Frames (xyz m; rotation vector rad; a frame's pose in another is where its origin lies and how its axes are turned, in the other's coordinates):
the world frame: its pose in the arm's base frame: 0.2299 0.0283 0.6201 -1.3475 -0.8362 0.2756
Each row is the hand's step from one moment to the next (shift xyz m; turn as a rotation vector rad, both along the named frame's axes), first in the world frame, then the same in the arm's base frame.
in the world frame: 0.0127 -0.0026 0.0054 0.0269 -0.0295 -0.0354
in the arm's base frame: 0.0044 0.0113 0.0071 0.0339 -0.0167 0.0377
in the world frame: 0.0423 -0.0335 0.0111 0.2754 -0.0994 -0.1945
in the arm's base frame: 0.0123 0.0265 0.0467 0.2918 0.0028 0.1959
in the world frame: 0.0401 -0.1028 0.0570 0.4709 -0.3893 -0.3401
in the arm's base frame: -0.0393 0.0426 0.1099 0.4425 -0.0538 0.5388
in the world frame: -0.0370 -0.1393 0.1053 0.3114 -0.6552 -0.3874
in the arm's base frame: -0.1349 0.0217 0.1148 0.2895 -0.2526 0.7272
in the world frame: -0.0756 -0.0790 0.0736 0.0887 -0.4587 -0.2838
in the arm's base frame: -0.1234 -0.0114 0.0448 0.1220 -0.2667 0.4613
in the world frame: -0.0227 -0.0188 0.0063 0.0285 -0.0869 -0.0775
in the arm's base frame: -0.0251 -0.0140 0.0090 0.0470 -0.0609 0.0919
